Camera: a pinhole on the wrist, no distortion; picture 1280 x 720 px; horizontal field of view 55.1 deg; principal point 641.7 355.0 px. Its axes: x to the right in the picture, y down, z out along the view. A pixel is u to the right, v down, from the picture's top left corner.
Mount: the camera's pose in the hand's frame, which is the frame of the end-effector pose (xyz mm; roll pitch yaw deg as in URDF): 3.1 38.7 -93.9 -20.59 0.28 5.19
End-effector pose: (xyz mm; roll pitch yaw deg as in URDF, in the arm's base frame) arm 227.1 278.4 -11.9 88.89 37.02 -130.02
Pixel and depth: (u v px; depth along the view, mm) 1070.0 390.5 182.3
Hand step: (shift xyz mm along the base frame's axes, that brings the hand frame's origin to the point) -131.2 -43.7 54.8
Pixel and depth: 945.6 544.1 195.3
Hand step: -134.6 -43.1 86.6
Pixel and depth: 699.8 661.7 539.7
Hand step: -414.9 60.7 288.5
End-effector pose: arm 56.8 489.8 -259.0 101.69 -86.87 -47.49
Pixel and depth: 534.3 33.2 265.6
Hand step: -158.2 -106.7 -19.8
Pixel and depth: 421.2 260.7 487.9
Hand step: -359.0 -204.0 -89.4
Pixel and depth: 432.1 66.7 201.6
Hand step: -116.9 -52.9 -30.5
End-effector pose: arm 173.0 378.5 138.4 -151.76 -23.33 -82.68
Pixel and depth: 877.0 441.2 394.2
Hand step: -34.3 -197.6 -279.6
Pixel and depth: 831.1 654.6 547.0
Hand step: -110.6 -269.4 -433.4
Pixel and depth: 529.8 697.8 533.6
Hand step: -133.2 -142.1 -471.3
